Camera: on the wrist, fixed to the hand. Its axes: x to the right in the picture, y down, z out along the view.
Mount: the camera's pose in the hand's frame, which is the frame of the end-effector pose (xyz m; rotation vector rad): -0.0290 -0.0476 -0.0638 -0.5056 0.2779 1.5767
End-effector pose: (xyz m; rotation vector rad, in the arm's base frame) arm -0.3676 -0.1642 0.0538 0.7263 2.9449 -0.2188
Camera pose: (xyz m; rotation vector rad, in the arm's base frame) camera -0.3684 -0.2087 0.1259 2.5869 1.5576 0.7246
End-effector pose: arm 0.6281 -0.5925 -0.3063 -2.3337 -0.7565 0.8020
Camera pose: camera 0.6365 -0.5987 -0.2222 2.4699 -1.0894 -0.6277
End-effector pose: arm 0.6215 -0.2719 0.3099 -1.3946 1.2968 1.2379
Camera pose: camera 0.6768 -0.3247 0.3465 0.4496 -1.8384 -1.8277
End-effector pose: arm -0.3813 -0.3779 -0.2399 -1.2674 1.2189 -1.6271
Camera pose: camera -0.4356 -0.3221 -0.2065 -0.0038 2.0347 -0.2935
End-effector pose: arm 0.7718 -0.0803 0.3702 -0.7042 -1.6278 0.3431
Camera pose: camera 0.8230 -0.1455 0.3876 -2.2419 -0.5650 0.8798
